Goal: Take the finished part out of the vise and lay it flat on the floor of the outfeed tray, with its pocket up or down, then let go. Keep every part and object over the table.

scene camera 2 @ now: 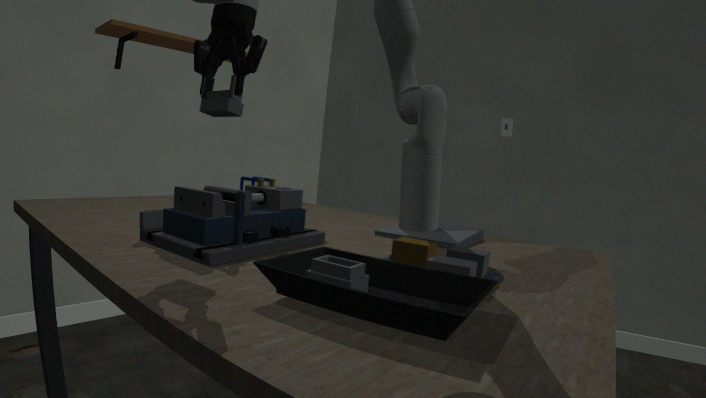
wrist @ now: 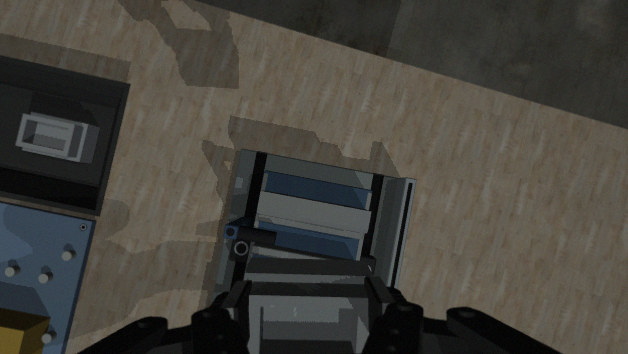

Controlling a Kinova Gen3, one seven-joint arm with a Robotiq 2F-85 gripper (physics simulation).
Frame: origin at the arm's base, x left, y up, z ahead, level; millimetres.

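Seen in the pictures: gripper, fingertip midpoint: (scene camera 2: 219, 99) (wrist: 308, 299); arm's base, origin of the base link: (scene camera 2: 418, 227).
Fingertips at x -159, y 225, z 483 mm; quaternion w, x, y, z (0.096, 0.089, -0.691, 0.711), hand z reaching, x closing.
Pixels of each thing's top centre, then the offset from my fingertips to it. "pt": a spot on its surface instead.
- grey finished part, middle of its top: (wrist: 308, 330) (scene camera 2: 223, 91) dx -1, dy +14, dz -8 mm
- vise, middle of its top: (wrist: 298, 327) (scene camera 2: 238, 186) dx -9, dy -143, dz -70 mm
- grey part, middle of its top: (scene camera 2: 338, 261) (wrist: 45, 135) dx +281, dy -196, dz +40 mm
- blue plate, surface spot: (wrist: 30, 240) pt dx +296, dy -234, dz -78 mm
- yellow block, middle of its top: (scene camera 2: 415, 241) dx +282, dy -198, dz -176 mm
My gripper (scene camera 2: 221, 87) (wrist: 308, 299) is shut on the grey finished part (scene camera 2: 221, 106) (wrist: 307, 310) and holds it high above the vise. The part looks roughly level, and its pocket faces up toward the gripper in the wrist view. The vise (scene camera 2: 200, 226) (wrist: 312, 211) has a blue body and grey jaws, with a gap between the jaws. The black outfeed tray (scene camera 2: 370, 307) (wrist: 114, 145) stands apart from the vise, to its right in the scene view. Another grey part (scene camera 2: 337, 272) (wrist: 52, 137) with a rectangular pocket is in the tray, near its vise-side end.
A blue plate (wrist: 30, 240) with pegs lies beside the tray and bears a yellow block (scene camera 2: 412, 251) (wrist: 22, 332). Grey blocks (scene camera 2: 467, 261) stand near the yellow block. The robot base (scene camera 2: 420, 192) stands behind them. The table edge (wrist: 380, 56) runs beyond the vise. A wooden shelf (scene camera 2: 155, 39) is on the wall.
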